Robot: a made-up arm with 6 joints.
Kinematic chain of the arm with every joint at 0, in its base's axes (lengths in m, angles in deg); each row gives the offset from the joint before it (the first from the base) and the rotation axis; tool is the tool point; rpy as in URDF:
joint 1: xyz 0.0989 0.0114 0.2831 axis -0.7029 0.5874 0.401
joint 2: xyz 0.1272 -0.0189 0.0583 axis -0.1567 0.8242 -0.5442
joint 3: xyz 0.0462 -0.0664 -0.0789 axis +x
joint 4: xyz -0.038 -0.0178 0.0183 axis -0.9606 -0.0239 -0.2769
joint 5: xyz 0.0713 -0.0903 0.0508 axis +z
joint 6: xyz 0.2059 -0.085 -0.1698 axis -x
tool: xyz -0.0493 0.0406 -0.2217 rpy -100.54 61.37 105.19
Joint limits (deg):
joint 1: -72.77..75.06
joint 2: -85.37..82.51
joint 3: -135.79..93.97
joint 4: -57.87..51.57
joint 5: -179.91..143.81
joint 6: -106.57..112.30
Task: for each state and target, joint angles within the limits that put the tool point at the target. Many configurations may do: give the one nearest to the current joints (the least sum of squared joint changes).
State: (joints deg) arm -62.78 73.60 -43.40 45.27 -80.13 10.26
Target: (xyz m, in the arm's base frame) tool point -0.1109 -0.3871 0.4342
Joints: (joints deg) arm -49.35 54.32 -58.52 48.99 -108.31 17.62
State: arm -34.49 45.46 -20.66 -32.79 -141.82 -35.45
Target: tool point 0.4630 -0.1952 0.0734
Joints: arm -52.75 -7.91 -16.99 -51.90 -128.69 -77.16
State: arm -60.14 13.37 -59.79 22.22 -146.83 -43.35
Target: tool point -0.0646 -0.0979 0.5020
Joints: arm -57.93 -8.80 -101.84 51.57 -150.94 -55.80
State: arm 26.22 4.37 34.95 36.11 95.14 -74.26
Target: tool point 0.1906 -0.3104 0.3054
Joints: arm 54.66 9.40 -5.86 51.57 107.82 -38.19
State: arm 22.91 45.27 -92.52 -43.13 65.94 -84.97
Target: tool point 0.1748 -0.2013 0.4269
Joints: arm 44.87 47.29 -116.29 -16.66 66.86 -55.38
